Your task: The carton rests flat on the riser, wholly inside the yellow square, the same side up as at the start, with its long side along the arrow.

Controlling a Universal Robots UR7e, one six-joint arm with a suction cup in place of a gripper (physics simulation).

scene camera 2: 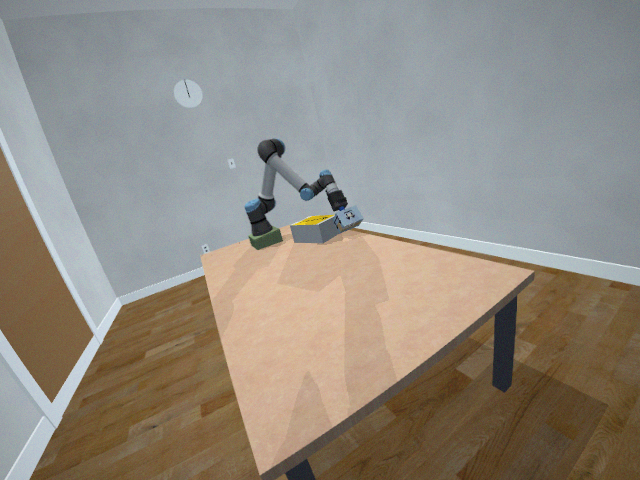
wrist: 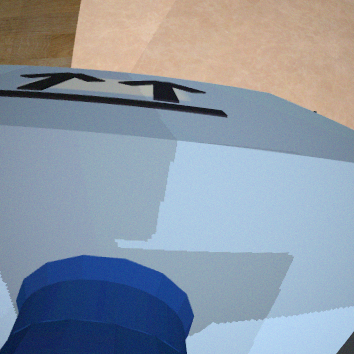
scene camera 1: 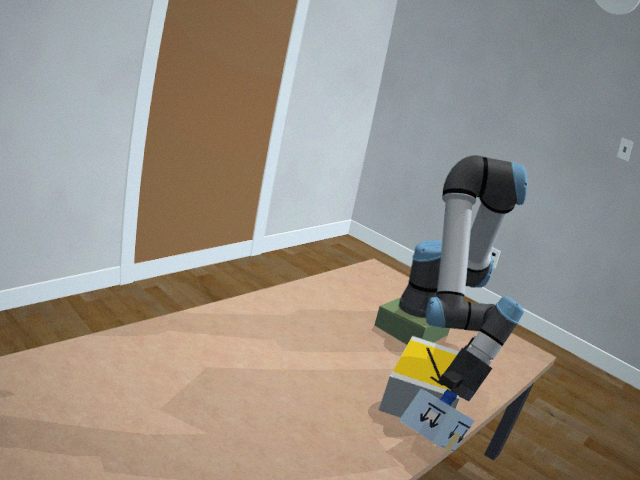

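Note:
My suction gripper point(scene camera 1: 448, 397) point(scene camera 2: 341, 208) point(wrist: 102, 305), a blue cup, is on a broad face of the light-blue carton point(scene camera 1: 447, 424) point(scene camera 2: 351, 221) point(wrist: 225, 200). The carton hangs tilted above the table, beside the riser. Black paired arrows on its side face point down in scene camera 1, and away from the cup face in the wrist view. The grey riser point(scene camera 1: 395, 396) point(scene camera 2: 310, 235) has a yellow square point(scene camera 1: 412, 361) point(scene camera 2: 316, 220) on top with a black arrow point(scene camera 1: 433, 363). The arm hides part of the square in scene camera 1. Whether carton and riser touch is unclear.
The green base block point(scene camera 1: 400, 325) point(scene camera 2: 266, 238) of the arm stands on the table point(scene camera 1: 248, 413) point(scene camera 2: 310, 320), behind the riser in scene camera 1. The carton is near the table's right edge in that view, with wood floor beyond.

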